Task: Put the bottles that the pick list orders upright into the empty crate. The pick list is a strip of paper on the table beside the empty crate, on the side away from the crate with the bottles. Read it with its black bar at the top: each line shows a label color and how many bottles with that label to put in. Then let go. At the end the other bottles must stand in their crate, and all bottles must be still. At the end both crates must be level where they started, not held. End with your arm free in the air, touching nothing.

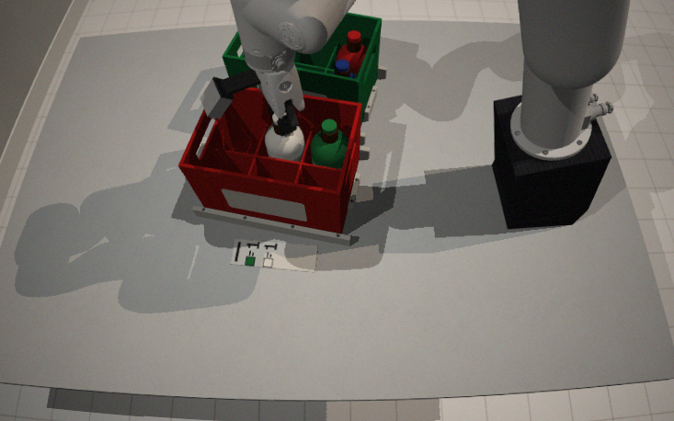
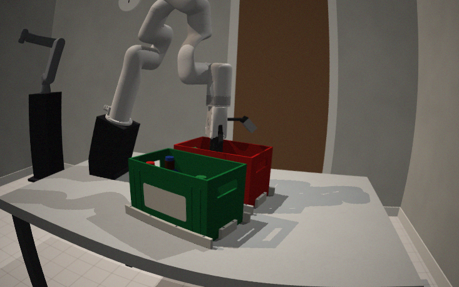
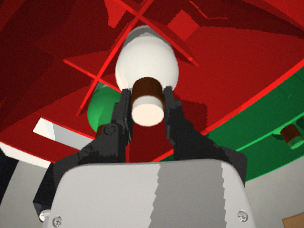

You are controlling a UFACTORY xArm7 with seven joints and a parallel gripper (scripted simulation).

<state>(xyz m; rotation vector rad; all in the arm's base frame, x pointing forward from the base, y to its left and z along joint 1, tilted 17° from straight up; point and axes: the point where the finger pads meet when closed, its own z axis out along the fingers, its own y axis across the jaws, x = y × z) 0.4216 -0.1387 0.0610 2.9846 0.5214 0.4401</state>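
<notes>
The white-capped bottle is 7 cm below my hand. Round my hand: red crate (2 cm ahead, 4 cm to the left, 8 cm below); then green crate (6 cm behind, 19 cm to the right, 8 cm below); then blue bottle (12 cm behind, 11 cm to the right, 7 cm below).
</notes>
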